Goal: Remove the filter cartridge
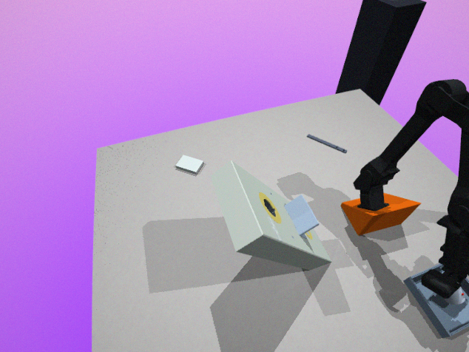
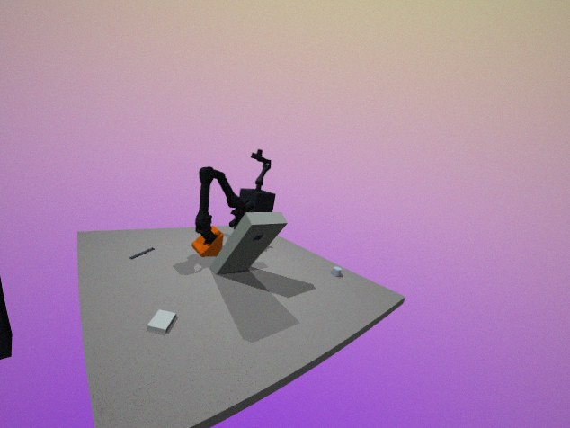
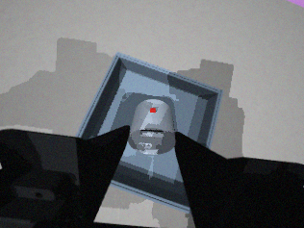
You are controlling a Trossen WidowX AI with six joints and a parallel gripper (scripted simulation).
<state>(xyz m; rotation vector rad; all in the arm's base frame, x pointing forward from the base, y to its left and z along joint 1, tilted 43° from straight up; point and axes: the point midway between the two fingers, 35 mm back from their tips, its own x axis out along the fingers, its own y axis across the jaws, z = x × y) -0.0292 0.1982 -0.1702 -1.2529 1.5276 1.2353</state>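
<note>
The round grey filter cartridge lies 10 mm below my gripper tip. Round my gripper tip: pale green service panel: 350 mm ahead, 310 mm to the right, 130 mm above; then small white cylinder: 570 mm ahead, 170 mm to the left, 30 mm below; then blue-grey tray: 10 mm to the left, 40 mm below.
</note>
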